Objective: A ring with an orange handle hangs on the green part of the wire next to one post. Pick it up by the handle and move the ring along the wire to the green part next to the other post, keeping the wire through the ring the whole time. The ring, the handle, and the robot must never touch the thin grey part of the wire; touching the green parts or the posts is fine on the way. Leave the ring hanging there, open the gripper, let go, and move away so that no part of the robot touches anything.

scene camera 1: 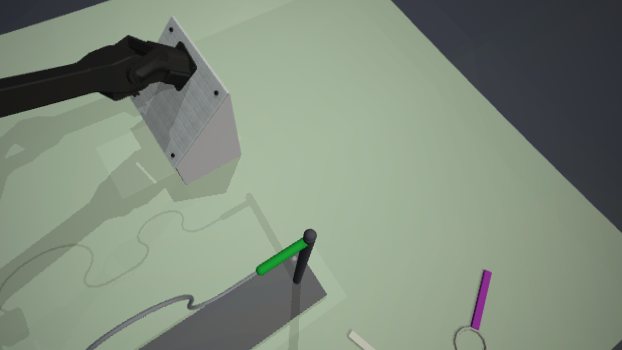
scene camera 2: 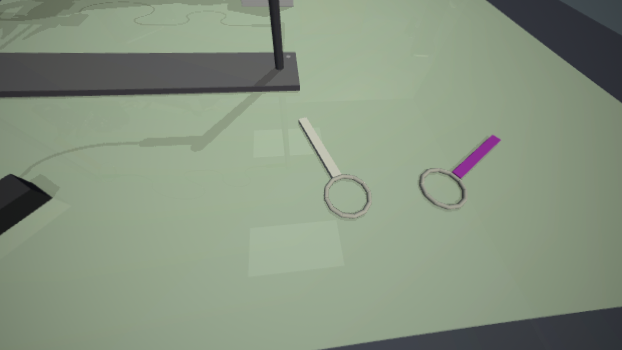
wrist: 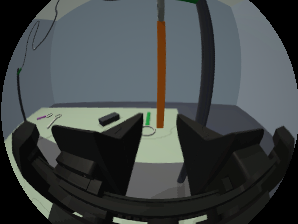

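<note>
My gripper, visible. Purple-handled ring, also visible.
</note>
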